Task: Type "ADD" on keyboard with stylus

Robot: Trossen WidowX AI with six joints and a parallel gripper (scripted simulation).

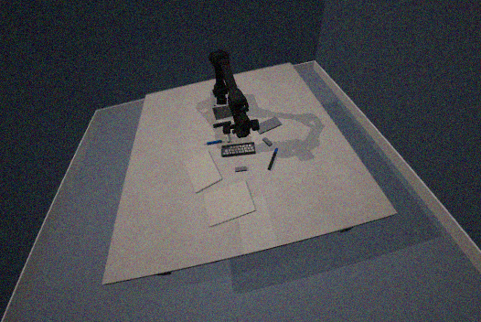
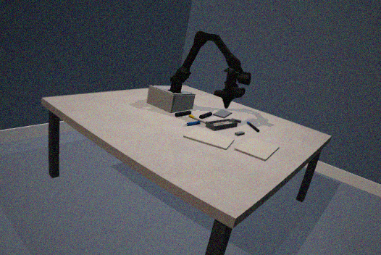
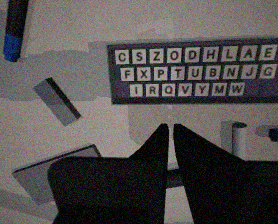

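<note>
Right now the blue stylus is 4 cm behind my gripper tip, 22 cm to the right of it and 9 cm below it. Round my gripper tip: white-and-yellow marker 11 cm behind, 11 cm to the right, 9 cm below; small grey block 15 cm ahead, 2 cm to the right, 9 cm below; blue pen 8 cm ahead, 17 cm to the left, 9 cm below.
</note>
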